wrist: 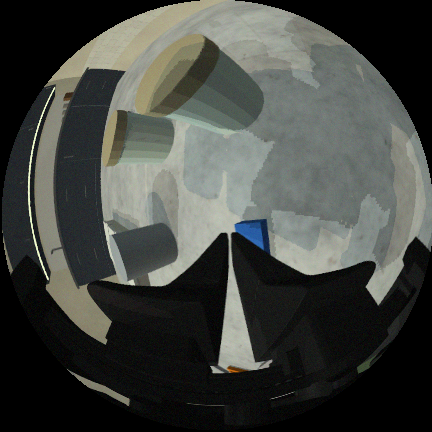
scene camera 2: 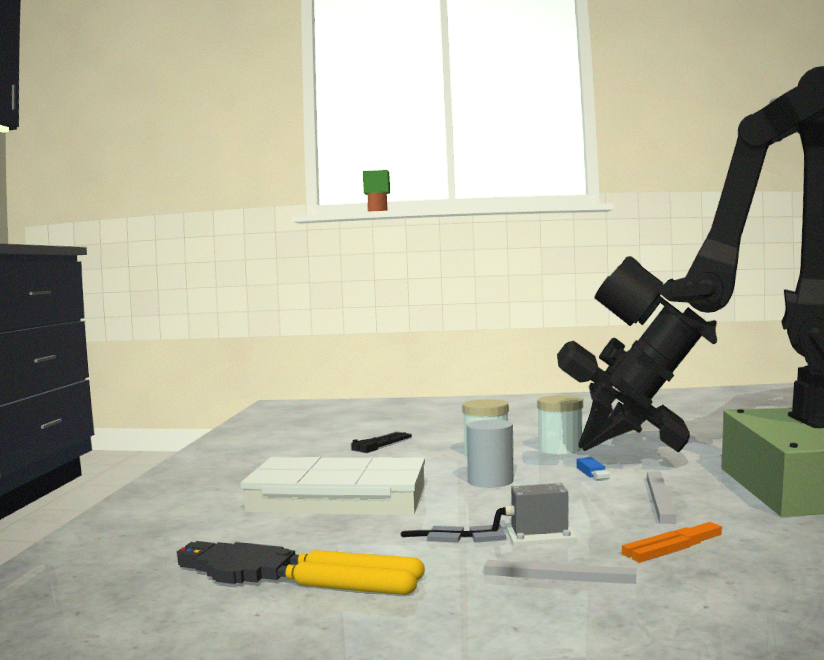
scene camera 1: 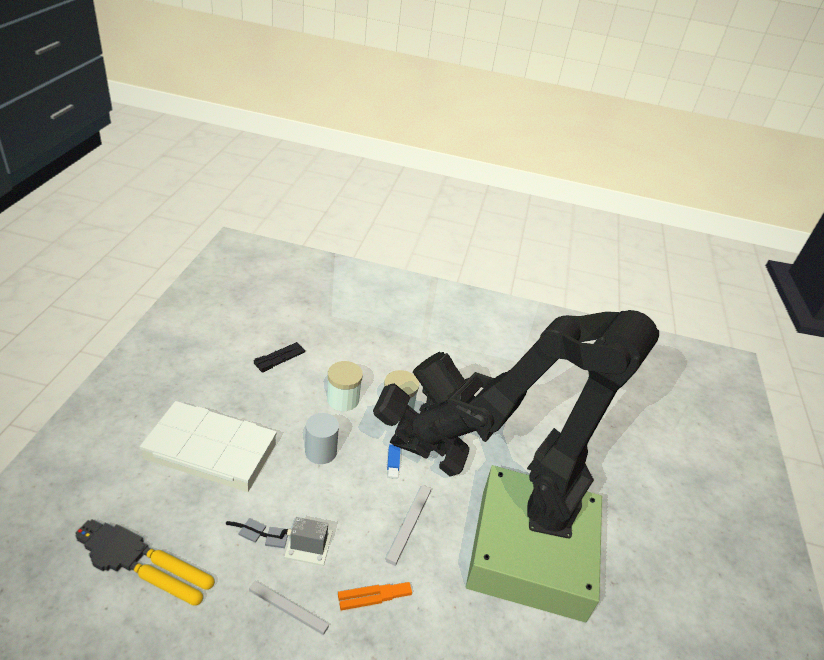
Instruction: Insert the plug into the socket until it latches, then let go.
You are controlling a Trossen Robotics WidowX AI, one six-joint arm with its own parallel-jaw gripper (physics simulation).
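Places are measured from the arm's base along level axes (x ahead, y left, z up), in metres.
Pixels of known places: gripper, between the fingertips: (wrist: 228, 238) (scene camera 2: 581, 447) (scene camera 1: 392, 441); arm's base, origin of its link: (scene camera 1: 550, 516).
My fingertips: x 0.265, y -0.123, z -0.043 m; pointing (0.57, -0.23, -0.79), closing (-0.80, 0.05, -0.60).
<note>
Ahead of a thing's pixels: the offset from my fingertips to its top centre. "pt": to the spot under its first point.
The blue plug {0.009 m back, 0.026 m left, 0.015 m down} (scene camera 1: 394, 455) (scene camera 2: 590, 466) (wrist: 254, 232) with a white tip lies flat on the table. In the wrist view the right finger covers much of it, including the tip. The gripper (scene camera 1: 396, 441) (scene camera 2: 583, 448) (wrist: 229, 235) is shut with its fingertips together and nothing between them. The fingertips are close to the plug's blue end, a little above it in scene camera 2; whether they touch it I cannot tell. The socket, a dark grey box {0.097 m ahead, 0.209 m left, 0.018 m up} (scene camera 1: 308, 535) (scene camera 2: 539, 509), stands on a white base plate with a black cable at its left; it is hidden in the wrist view.
A grey cylinder {0.119 m ahead, 0.029 m left, 0.043 m up} (scene camera 1: 321, 438) (scene camera 2: 490, 453) (wrist: 145, 251) and two lidded jars {0.109 m ahead, 0.102 m right, 0.043 m up} (scene camera 1: 343, 387) {0.004 m ahead, 0.106 m right, 0.043 m up} (scene camera 2: 559, 426) (wrist: 200, 85) stand near the gripper. Grey bars (scene camera 1: 408, 525) (scene camera 2: 559, 572), an orange clip {0.022 m back, 0.269 m left, 0.017 m down} (scene camera 1: 374, 595) (scene camera 2: 671, 541), a yellow-handled tool {pt 0.256 m ahead, 0.297 m left, 0.009 m down} (scene camera 1: 180, 569) (scene camera 2: 357, 572) and a white box {0.298 m ahead, 0.074 m left, 0.008 m up} (scene camera 1: 208, 444) (scene camera 2: 334, 474) lie around.
</note>
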